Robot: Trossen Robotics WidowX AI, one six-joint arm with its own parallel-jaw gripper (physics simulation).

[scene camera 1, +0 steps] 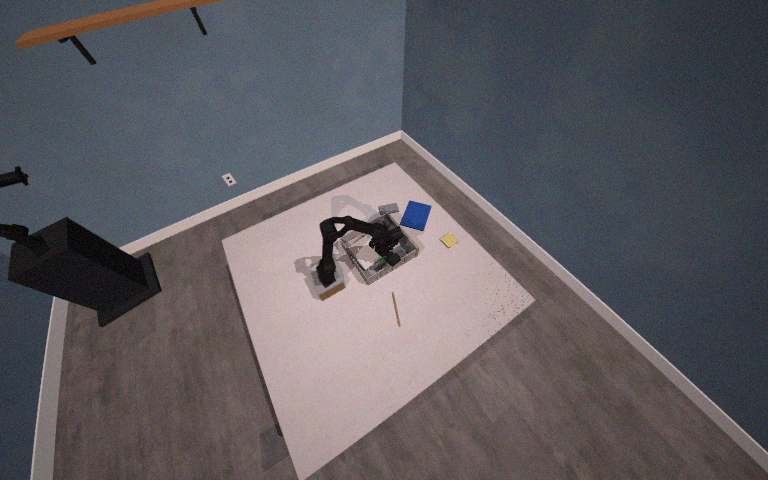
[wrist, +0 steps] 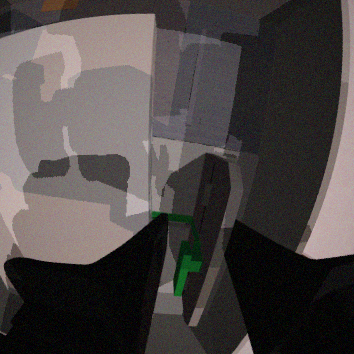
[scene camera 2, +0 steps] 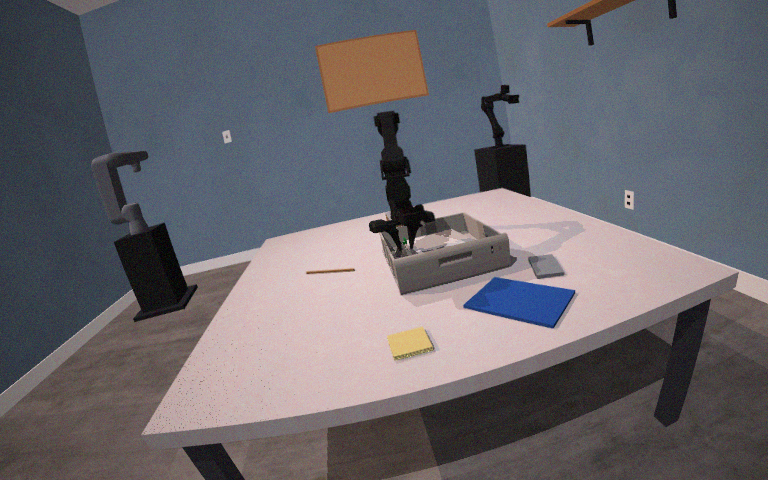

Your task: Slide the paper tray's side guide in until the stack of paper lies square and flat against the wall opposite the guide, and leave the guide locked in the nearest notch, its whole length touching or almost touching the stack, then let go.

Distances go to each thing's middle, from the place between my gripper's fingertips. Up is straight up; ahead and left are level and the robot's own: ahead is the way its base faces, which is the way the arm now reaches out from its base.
Now: hand 1 cm short of the white paper stack [scene camera 2: 448,237], 12 cm to the right of it and 2 cm above it. Also, from my hand: side guide [wrist: 220,189] 2 cm behind, 1 cm below; blue book [scene camera 2: 542,305] 37 cm ahead, 13 cm to the left, 5 cm below; yellow sticky pad [scene camera 2: 413,342] 38 cm ahead, 13 cm to the right, 5 cm below.
